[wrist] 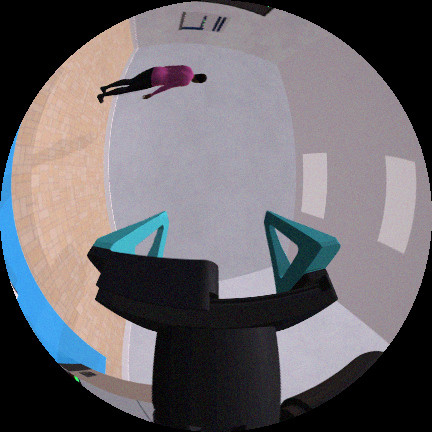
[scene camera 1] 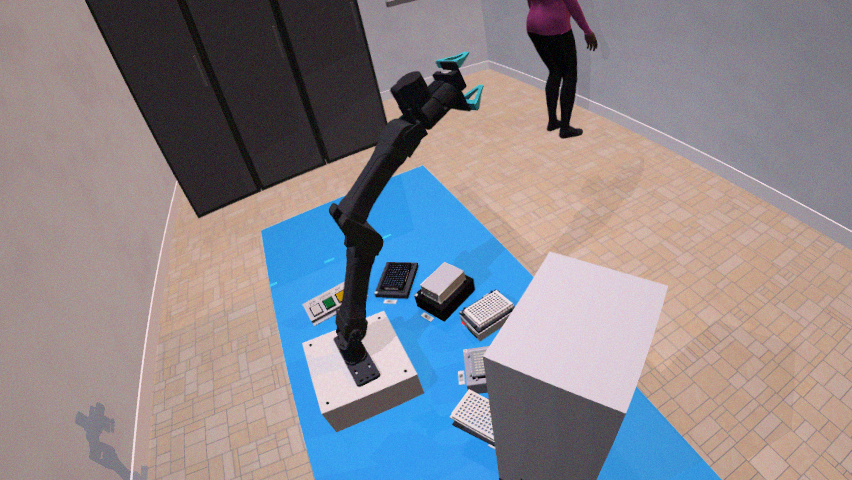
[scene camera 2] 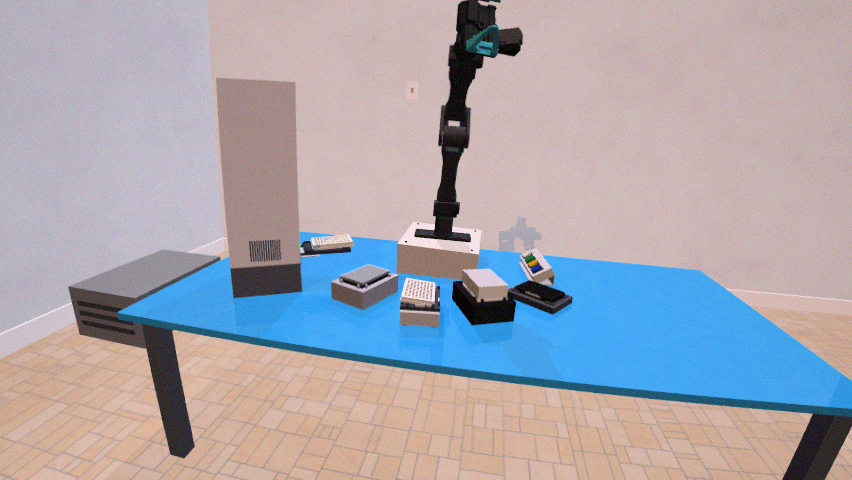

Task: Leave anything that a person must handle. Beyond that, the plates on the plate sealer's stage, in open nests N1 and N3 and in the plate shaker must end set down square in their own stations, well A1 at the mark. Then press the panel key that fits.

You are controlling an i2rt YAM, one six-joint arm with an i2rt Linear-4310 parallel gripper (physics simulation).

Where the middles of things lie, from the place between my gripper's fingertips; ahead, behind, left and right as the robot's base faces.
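Relative to the button box [scene camera 1: 322, 307], my hand is far to the right of it, far past it and far above it.
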